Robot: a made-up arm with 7 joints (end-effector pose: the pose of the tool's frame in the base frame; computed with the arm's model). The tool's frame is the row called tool. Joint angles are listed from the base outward.
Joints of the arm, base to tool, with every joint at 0 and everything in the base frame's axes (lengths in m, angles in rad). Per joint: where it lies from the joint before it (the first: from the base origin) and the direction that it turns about. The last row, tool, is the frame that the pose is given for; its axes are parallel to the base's.
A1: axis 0 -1 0 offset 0.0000 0.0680 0.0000
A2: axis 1 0 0 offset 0.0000 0.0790 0.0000
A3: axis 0 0 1 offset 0.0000 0.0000 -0.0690
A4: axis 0 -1 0 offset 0.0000 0.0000 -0.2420
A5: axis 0 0 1 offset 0.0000 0.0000 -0.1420
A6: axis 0 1 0 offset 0.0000 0.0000 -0.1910
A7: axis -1 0 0 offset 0.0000 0.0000 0.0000
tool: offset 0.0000 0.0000 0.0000
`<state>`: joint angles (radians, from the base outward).
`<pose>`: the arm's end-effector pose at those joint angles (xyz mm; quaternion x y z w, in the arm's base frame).
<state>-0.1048 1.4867 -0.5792 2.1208 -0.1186 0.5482 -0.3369</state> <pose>218.9 270.4 -190.3 0.4117 -0.4371 -0.5796 0.5509</pose>
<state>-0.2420 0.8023 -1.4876 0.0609 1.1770 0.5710 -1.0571</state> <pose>-109.0 595.5 -448.7 0.7415 0.3144 -0.2814 0.5216</pose>
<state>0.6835 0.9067 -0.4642 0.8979 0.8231 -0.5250 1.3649</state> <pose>440.4 483.5 -171.9 -0.2161 -0.6489 -0.5213 0.5104</pose>
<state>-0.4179 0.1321 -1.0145 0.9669 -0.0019 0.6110 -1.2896</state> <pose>-81.4 -17.9 -539.8 0.4201 -0.2364 -0.4120 0.7733</pose>
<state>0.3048 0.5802 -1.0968 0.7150 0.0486 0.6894 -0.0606</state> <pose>268.2 292.9 -520.4 0.3240 0.0004 -0.4450 0.8349</pose>
